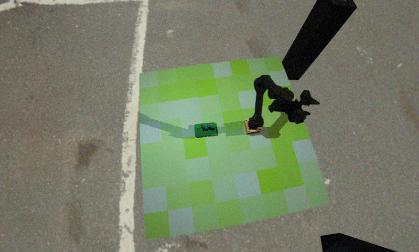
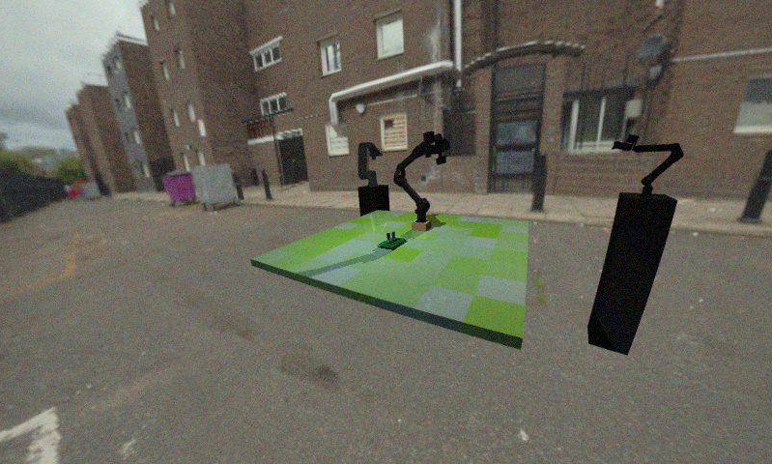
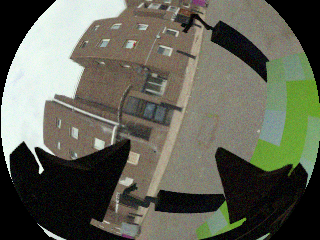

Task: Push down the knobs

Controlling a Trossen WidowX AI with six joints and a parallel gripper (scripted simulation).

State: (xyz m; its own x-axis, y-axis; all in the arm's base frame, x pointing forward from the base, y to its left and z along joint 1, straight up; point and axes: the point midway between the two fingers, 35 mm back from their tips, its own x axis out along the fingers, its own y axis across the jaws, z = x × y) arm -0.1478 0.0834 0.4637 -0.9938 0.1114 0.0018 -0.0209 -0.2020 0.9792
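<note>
Right now my gripper tip is 51 cm short of the blue knob, 46 cm above it and 9 cm to the left of it. From my gripper tip the other things lie so: round dark knob: 56 cm ahead, 46 cm below, 9 cm to the right.
</note>
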